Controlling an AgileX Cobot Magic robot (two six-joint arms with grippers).
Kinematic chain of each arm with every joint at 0, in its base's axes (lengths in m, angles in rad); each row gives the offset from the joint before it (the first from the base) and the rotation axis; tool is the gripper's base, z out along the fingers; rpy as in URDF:
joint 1: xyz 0 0 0.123 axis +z
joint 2: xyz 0 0 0 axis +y
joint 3: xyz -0.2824 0 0.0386 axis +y
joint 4: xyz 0.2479 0 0.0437 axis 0.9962 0 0.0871
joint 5: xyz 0 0 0 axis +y
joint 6: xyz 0.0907 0 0.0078 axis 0.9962 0 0.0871
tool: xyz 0 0 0 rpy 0 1.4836 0
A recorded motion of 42 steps. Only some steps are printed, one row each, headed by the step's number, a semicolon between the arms.
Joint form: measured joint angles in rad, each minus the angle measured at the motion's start. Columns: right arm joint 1, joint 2, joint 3, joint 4, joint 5, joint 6; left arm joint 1, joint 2, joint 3, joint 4, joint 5, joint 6.
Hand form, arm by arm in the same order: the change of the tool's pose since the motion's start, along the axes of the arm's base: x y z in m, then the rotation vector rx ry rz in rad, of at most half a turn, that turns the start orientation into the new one. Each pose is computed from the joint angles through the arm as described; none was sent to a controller.
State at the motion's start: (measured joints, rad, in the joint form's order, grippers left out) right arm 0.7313 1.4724 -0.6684 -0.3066 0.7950 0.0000; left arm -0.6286 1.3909 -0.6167 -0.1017 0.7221 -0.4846
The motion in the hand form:
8: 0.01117 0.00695 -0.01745 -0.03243 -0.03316 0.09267; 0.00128 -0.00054 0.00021 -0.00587 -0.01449 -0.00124
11: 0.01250 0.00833 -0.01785 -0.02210 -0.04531 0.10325; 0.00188 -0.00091 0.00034 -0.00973 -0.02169 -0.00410
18: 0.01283 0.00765 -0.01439 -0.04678 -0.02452 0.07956; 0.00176 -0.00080 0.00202 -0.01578 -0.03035 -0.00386
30: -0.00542 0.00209 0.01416 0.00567 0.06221 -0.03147; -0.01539 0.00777 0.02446 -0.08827 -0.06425 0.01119
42: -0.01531 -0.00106 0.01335 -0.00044 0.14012 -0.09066; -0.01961 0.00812 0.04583 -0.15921 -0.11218 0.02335
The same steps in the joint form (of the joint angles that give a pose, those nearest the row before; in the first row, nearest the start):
8: 0.0045 0.0841 0.0000 -0.0943 -0.0926 0.0000; 0.0000 0.0000 0.0000 0.0036 -0.0152 0.0001
11: 0.0045 0.0865 0.0000 -0.1020 -0.1124 0.0000; 0.0000 0.0000 0.0000 0.0036 -0.0231 0.0037
18: 0.0046 0.0865 -0.0189 -0.0886 -0.0580 0.0000; 0.0000 -0.0077 0.0000 0.0036 -0.0260 0.0037
30: 0.0058 -0.0295 -0.0424 0.0853 0.1103 -0.0396; 0.0000 -0.1504 0.0242 -0.0424 0.0235 0.0115
42: 0.0058 -0.0397 -0.0313 0.1539 0.1741 -0.0314; 0.0000 -0.2276 -0.0029 -0.0739 0.0476 0.0115

